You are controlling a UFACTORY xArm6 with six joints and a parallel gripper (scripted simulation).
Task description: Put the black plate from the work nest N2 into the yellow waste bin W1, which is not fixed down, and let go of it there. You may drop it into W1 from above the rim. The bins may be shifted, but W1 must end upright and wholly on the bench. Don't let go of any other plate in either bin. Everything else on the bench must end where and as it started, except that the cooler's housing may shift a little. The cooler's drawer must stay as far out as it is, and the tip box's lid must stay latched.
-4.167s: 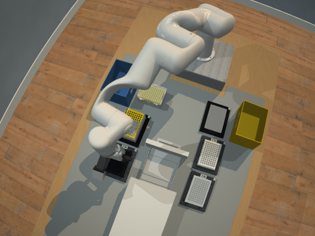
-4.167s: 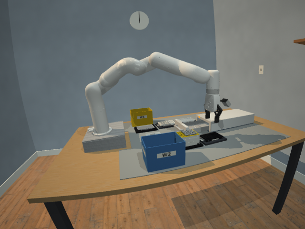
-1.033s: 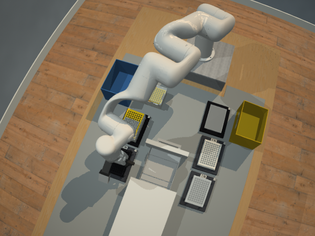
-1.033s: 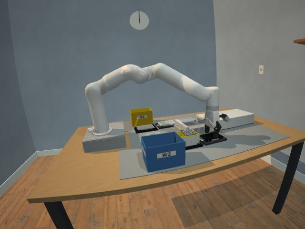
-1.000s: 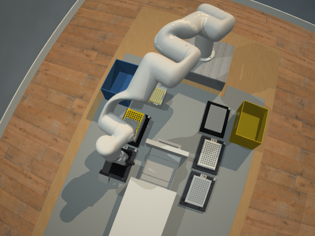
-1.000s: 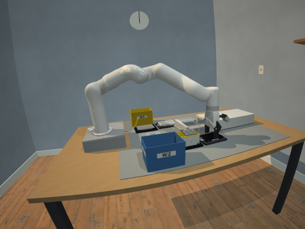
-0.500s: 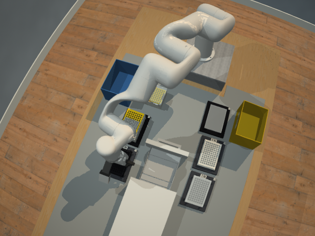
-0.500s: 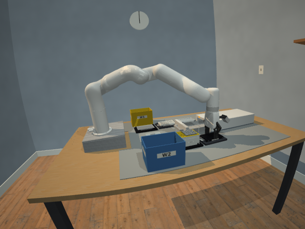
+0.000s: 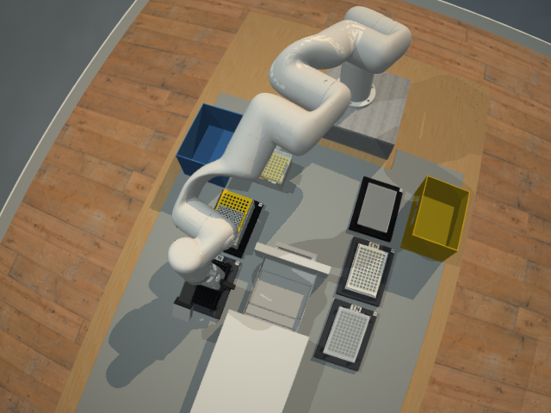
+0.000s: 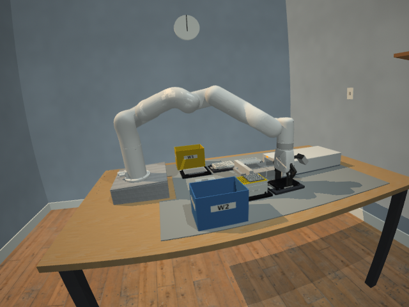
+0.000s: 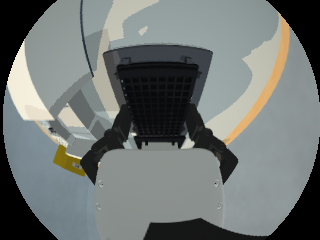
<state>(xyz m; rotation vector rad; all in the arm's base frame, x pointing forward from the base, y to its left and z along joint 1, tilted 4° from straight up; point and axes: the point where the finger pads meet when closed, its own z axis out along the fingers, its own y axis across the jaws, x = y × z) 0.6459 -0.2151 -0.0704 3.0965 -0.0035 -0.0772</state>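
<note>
My gripper is now 1 cm above the black plate. Also, from my hand: yellow-topped tip box: 18 cm behind, 2 cm above; then work nest N2: 3 cm below; then cooler drawer: 19 cm to the left, 1 cm below, 1 cm ahead.
</note>
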